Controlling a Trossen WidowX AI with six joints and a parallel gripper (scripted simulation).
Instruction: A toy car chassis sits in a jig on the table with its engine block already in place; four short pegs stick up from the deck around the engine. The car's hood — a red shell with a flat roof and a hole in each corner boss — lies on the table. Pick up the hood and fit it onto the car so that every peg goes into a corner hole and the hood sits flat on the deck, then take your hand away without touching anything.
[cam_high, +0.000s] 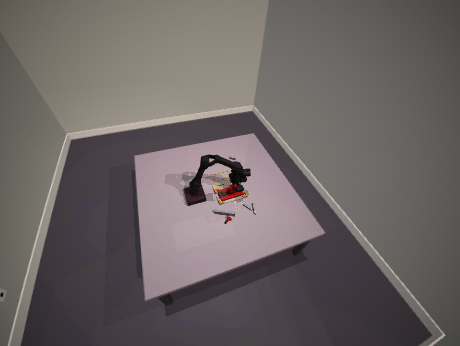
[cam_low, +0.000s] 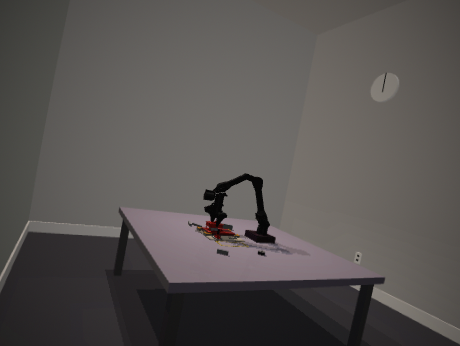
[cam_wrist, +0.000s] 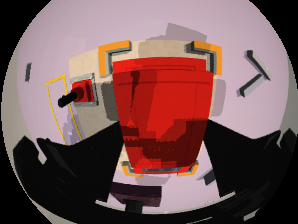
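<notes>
My gripper tip is 1 cm below the red hood. From my gripper tip the other things lie so: grey piece (5 cm ahead, 17 cm to the right, 5 cm below).
</notes>
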